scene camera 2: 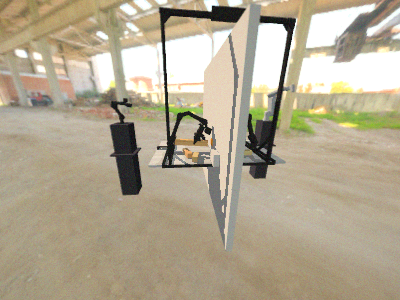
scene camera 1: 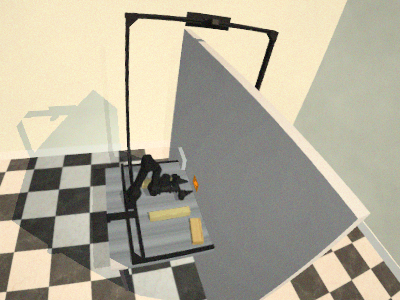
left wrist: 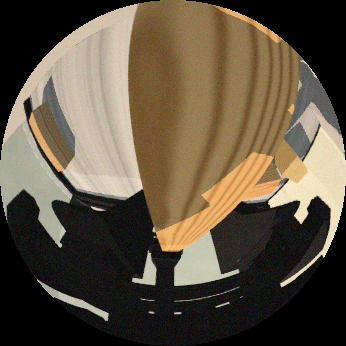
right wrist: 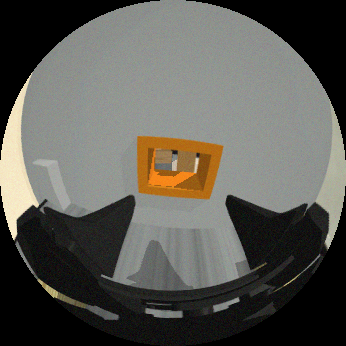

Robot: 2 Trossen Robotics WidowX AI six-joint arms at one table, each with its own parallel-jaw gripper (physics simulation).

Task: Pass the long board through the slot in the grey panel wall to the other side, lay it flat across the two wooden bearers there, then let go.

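Frame: origin at the left arm's base, x right, y back, z down, level; metres.
Where they show: left gripper, between the fingertips: [scene camera 2: 193,143]; right gripper, between the fingertips: [scene camera 1: 190,186] [right wrist: 181,200]; right arm's base, origin of its link: [scene camera 2: 252,147] [scene camera 1: 130,205].
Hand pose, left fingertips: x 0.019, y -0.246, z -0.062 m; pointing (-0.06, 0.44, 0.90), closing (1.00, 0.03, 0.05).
Observation:
After its pixels a point has its place.
The long board [scene camera 2: 187,142] {z -0.080, x 0.035, y -0.180 m} [left wrist: 200,120] is gripped by my left gripper [scene camera 2: 199,139] {z -0.062, x 0.019, y -0.245 m} [left wrist: 179,186] {z -0.062, x 0.019, y -0.245 m}, which is shut on it beside the wall. The grey panel wall [scene camera 1: 250,165] {z -0.658, x -0.366, y -0.482 m} [scene camera 2: 220,95] {z -0.534, x 0.321, y -0.433 m} [right wrist: 175,75] {z -0.188, x 0.056, y -0.482 m} has an orange-framed slot [scene camera 1: 195,184] {z -0.059, x 0.055, y -0.477 m} [right wrist: 214,167] {z -0.092, x 0.002, y -0.484 m}. Through it the right wrist view shows a wooden end face, probably the board's [right wrist: 186,162] {z -0.062, x 0.022, y -0.393 m}; how far in it reaches is unclear. My right gripper [scene camera 1: 188,186] {z -0.069, x 0.038, y -0.518 m} [right wrist: 181,200] {z -0.069, x 0.038, y -0.518 m} is open and empty, facing the slot from the other side. One pale bearer [scene camera 1: 169,213] {z -0.025, x -0.116, y -0.691 m} lies there; another bearer [scene camera 1: 146,183] {z -0.025, x 0.141, y -0.793 m} is partly hidden behind the right arm.
An orange-tan block [scene camera 1: 196,230] {z -0.019, x -0.260, y -0.560 m} lies near the wall on the right arm's side. Small blocks [scene camera 2: 187,153] {z -0.019, x 0.199, y -0.176 m} [scene camera 2: 196,156] {z -0.031, x 0.311, y -0.252 m} lie on the left arm's side. A pale upright piece [scene camera 1: 183,158] {z -0.078, x 0.294, y -0.501 m} [right wrist: 56,180] {z -0.045, x 0.270, y -0.498 m} stands by the wall. A black frame [scene camera 1: 128,90] {z -0.605, x 0.343, y -0.880 m} [scene camera 2: 164,75] {z -0.652, x 0.380, y -0.024 m} spans the table.

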